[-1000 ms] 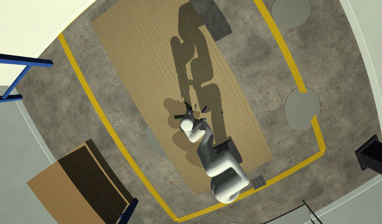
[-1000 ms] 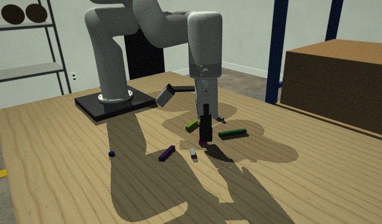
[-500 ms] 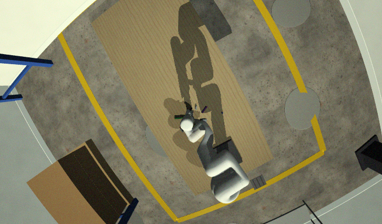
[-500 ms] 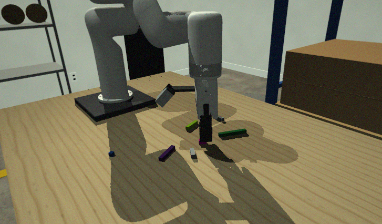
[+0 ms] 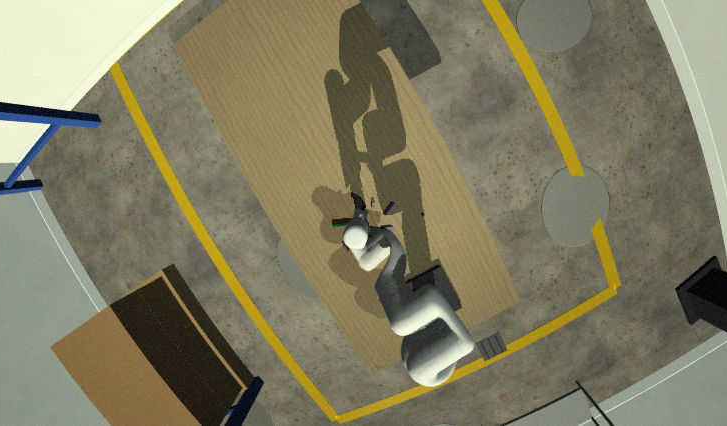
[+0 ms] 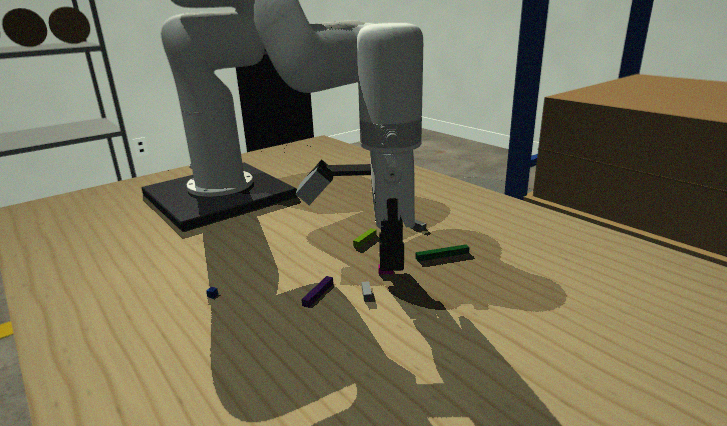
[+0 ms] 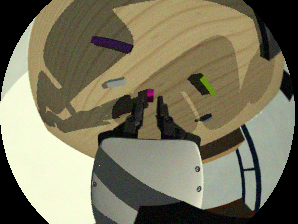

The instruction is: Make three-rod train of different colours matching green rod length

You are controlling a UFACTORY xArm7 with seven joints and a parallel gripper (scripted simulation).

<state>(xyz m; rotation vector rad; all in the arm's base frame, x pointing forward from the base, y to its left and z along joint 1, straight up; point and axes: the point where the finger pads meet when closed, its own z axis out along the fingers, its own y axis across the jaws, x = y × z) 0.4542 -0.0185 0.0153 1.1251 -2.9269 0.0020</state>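
The magenta rod lies 30 mm below my hand, 10 mm to the right of it and 10 mm behind it. The rest, counted from my hand: lime rod (90 mm behind, 50 mm to the left, 30 mm below); then purple rod (100 mm to the right, 40 mm behind, 30 mm below); then green rod (80 mm to the left, 30 mm below, 30 mm ahead).
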